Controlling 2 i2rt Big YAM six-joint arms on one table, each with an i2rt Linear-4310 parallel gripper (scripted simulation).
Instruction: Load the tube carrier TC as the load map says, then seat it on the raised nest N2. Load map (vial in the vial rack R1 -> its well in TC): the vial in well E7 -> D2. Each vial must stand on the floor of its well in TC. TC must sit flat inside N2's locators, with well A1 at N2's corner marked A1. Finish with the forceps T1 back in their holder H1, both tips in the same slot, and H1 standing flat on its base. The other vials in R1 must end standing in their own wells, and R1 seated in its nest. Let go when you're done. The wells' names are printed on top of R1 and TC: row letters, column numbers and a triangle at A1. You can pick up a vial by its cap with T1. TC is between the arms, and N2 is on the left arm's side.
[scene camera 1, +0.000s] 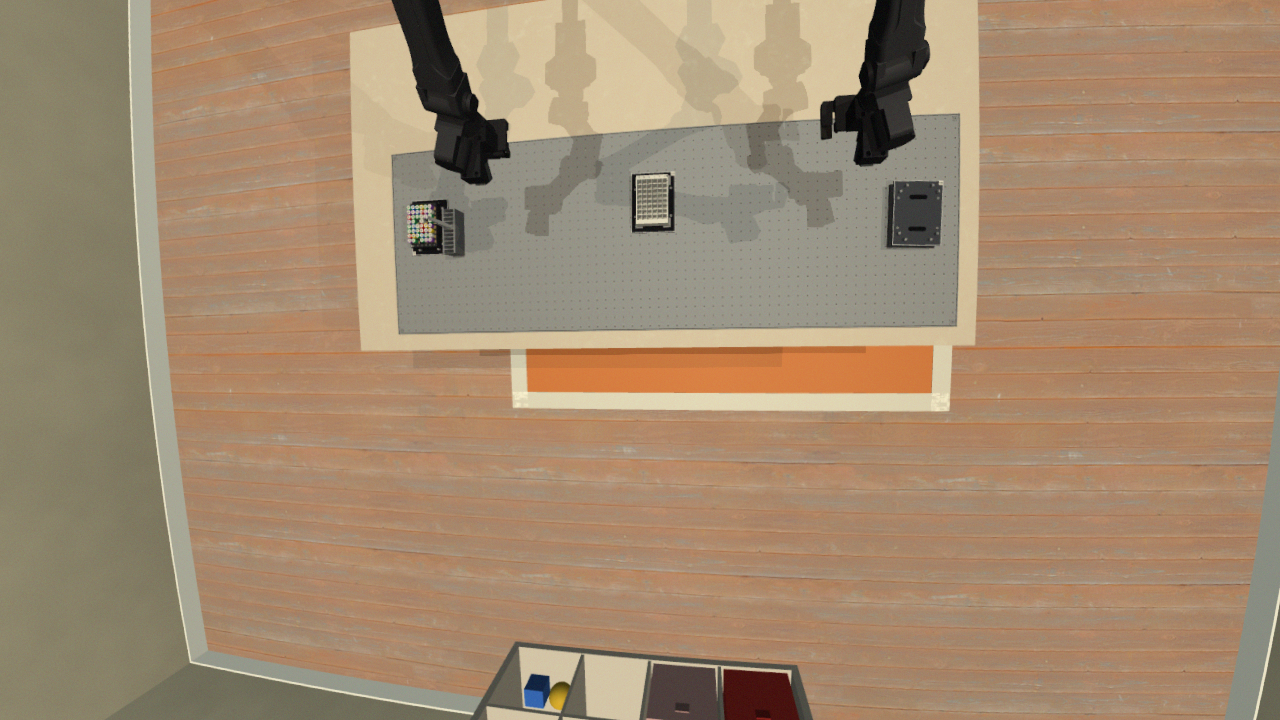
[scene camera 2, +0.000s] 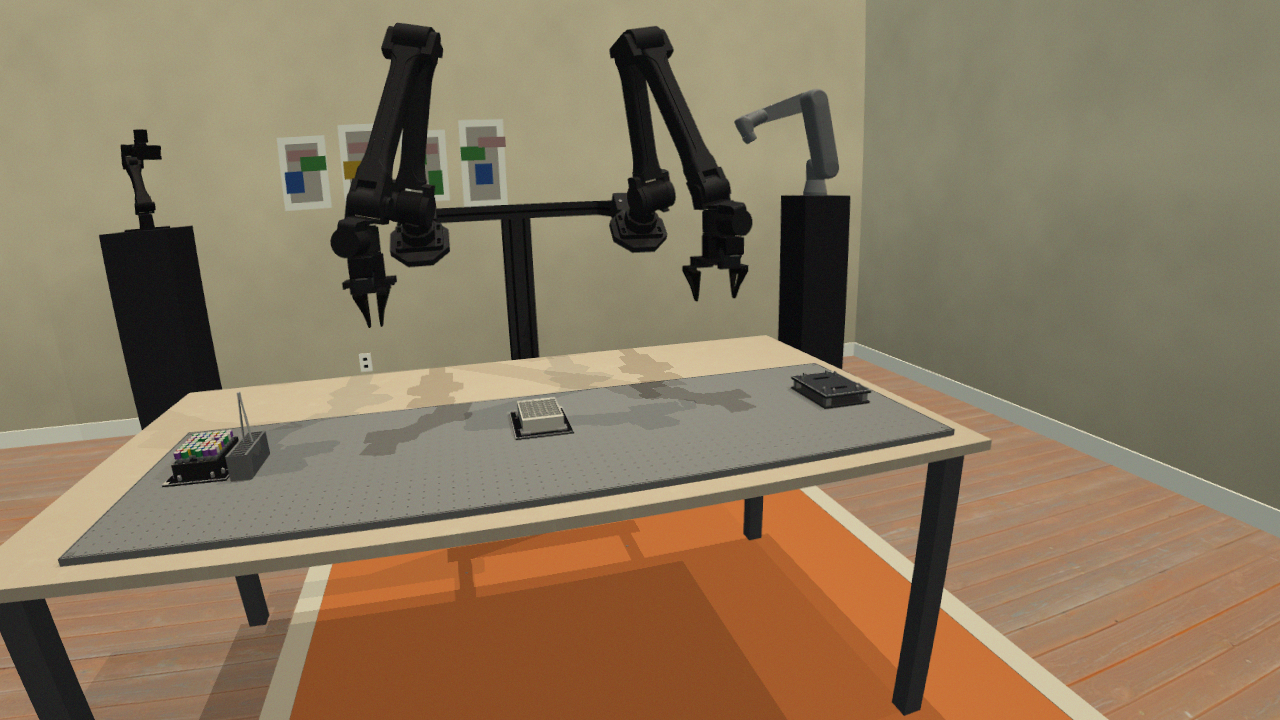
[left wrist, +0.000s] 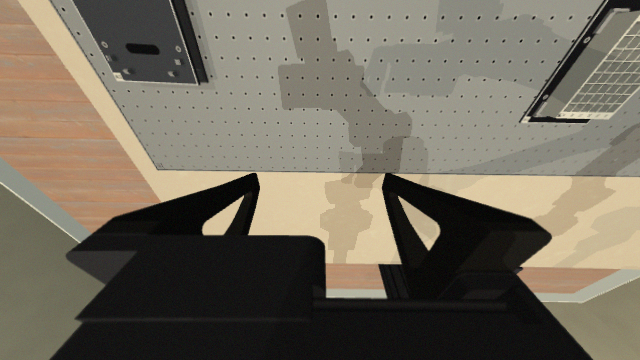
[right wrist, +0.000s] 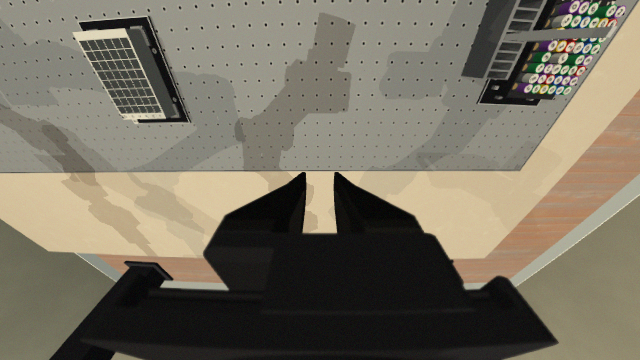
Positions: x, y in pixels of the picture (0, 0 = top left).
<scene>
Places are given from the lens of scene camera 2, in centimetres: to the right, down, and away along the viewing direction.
left gripper (scene camera 2: 715, 299): 18, -14, 146
right gripper (scene camera 2: 375, 326): -55, -7, 127
white tube carrier TC (scene camera 2: 538, 415): -21, 12, 131
grey holder H1 (scene camera 2: 244, 460): -73, 18, 108
black raised nest N2 (scene camera 2: 830, 380): 46, 5, 149
The marked spots on the black raised nest N2 and the grey holder H1 are 126 cm apart.
</scene>
